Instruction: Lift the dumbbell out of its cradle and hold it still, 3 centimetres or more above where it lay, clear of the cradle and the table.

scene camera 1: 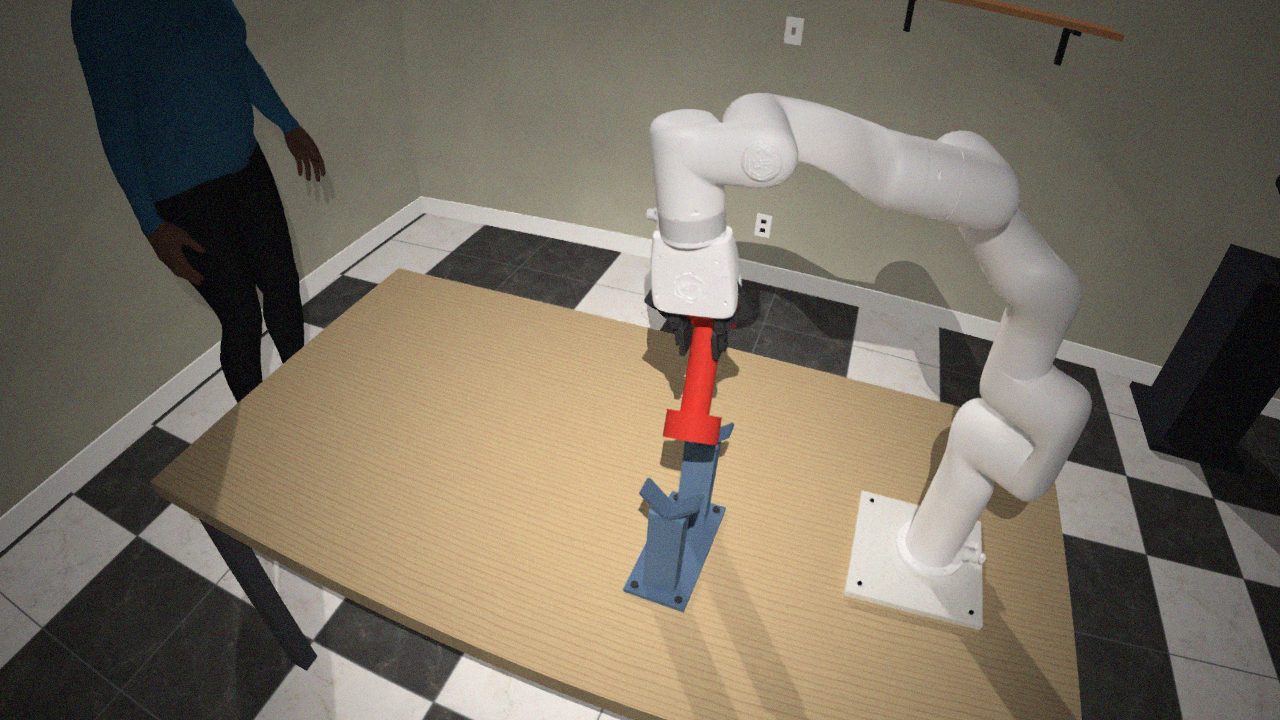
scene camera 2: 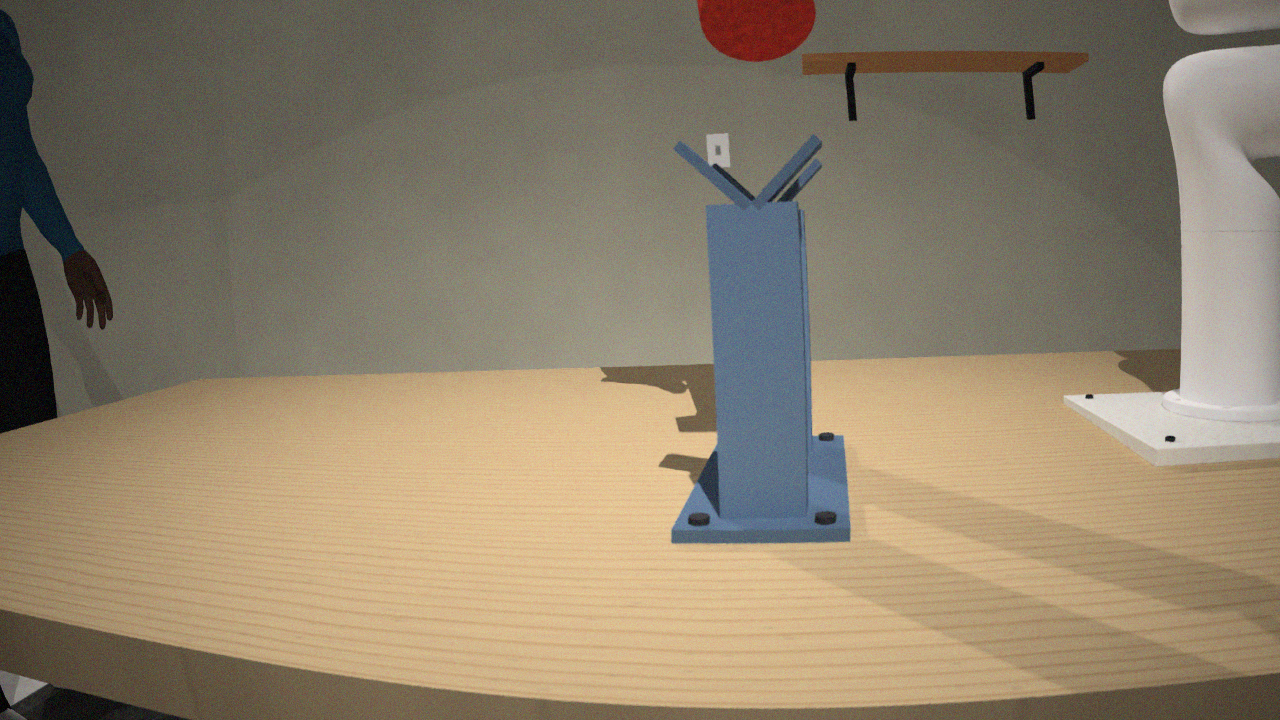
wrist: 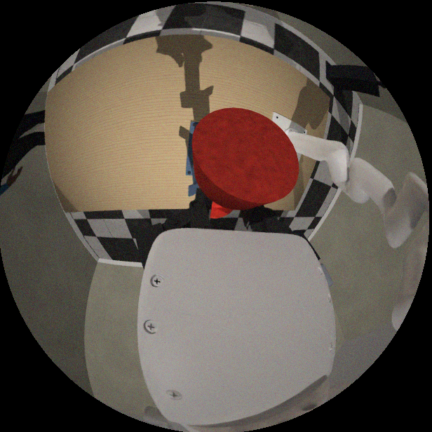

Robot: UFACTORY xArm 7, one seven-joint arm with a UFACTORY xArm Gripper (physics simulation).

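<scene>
The red dumbbell (scene camera 1: 699, 385) (scene camera 2: 757, 26) (wrist: 245, 155) hangs in the air above the blue cradle (scene camera 1: 665, 555) (scene camera 2: 760, 358) (wrist: 192, 190). In scene camera 2, wall shows between the lower edge of its near head and the V-shaped arms of the cradle. My gripper (scene camera 1: 702, 347) is shut on the dumbbell's handle, toward its far end. The far head is mostly hidden by the gripper in scene camera 1. The cradle stands upright on the wooden table (scene camera 1: 447, 402) (scene camera 2: 358, 501) (wrist: 110, 125). The fingers are outside scene camera 2 and partly hidden in the wrist view.
The arm's white base plate (scene camera 1: 868, 564) (scene camera 2: 1127, 429) is on the table to the right of the cradle. A person in a blue top (scene camera 1: 170, 98) (scene camera 2: 31, 179) stands beyond the table at the left. A wooden shelf (scene camera 1: 1038, 12) (scene camera 2: 939, 61) is on the wall behind.
</scene>
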